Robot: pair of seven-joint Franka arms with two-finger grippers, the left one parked.
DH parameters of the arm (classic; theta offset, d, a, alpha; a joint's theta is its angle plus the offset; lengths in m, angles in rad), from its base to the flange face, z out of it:
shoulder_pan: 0 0.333 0 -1.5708
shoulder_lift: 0 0 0 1.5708
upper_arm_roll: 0 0.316 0.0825 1.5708
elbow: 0 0 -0.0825 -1.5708
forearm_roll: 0 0.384 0 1.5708
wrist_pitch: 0 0 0.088 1.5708
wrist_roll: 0 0.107 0 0
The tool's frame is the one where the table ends.
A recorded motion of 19 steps. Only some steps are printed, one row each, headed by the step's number.
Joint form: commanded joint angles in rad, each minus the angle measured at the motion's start. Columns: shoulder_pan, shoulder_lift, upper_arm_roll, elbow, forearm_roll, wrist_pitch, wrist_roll.
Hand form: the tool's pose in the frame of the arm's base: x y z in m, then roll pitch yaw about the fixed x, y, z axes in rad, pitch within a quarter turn. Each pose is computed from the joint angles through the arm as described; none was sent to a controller.
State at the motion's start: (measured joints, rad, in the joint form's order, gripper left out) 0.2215 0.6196 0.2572 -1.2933 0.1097 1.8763 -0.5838
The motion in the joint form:
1: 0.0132 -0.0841 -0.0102 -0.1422 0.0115 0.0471 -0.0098
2: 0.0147 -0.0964 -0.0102 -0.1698 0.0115 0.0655 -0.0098
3: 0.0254 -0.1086 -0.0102 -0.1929 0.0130 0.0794 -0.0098
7: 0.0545 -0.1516 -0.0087 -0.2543 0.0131 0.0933 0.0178
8: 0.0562 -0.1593 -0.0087 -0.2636 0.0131 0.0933 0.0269
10: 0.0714 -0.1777 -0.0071 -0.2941 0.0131 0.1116 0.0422
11: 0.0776 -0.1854 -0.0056 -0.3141 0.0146 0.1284 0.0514
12: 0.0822 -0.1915 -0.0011 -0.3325 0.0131 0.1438 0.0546
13: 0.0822 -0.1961 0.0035 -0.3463 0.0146 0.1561 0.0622
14: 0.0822 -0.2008 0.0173 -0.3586 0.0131 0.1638 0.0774
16: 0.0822 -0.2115 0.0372 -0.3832 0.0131 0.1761 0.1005
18: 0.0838 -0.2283 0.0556 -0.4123 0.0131 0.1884 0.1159
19: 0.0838 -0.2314 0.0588 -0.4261 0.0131 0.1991 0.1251
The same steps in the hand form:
1: 0.6305 0.3049 0.3885 -2.9208 -0.0972 0.9892
2: 0.6262 0.3054 0.3855 -2.9251 -0.0976 0.9902
3: 0.6193 0.3117 0.3841 -2.9280 -0.0987 1.0002
7: 0.5970 0.3275 0.3856 -2.9309 -0.0836 1.0079
8: 0.5942 0.3279 0.3864 -2.9309 -0.0794 1.0018
10: 0.5837 0.3364 0.3859 -2.9362 -0.0791 1.0032
11: 0.5785 0.3401 0.3832 -2.9380 -0.0805 0.9998
12: 0.5732 0.3442 0.3802 -2.9407 -0.0819 1.0049
13: 0.5700 0.3461 0.3781 -2.9402 -0.0838 0.9998
14: 0.5638 0.3523 0.3770 -2.9372 -0.0830 0.9976
16: 0.5530 0.3607 0.3749 -2.9315 -0.0799 0.9929
18: 0.5407 0.3685 0.3745 -2.9294 -0.0784 0.9970
19: 0.5377 0.3693 0.3712 -2.9291 -0.0764 0.9902

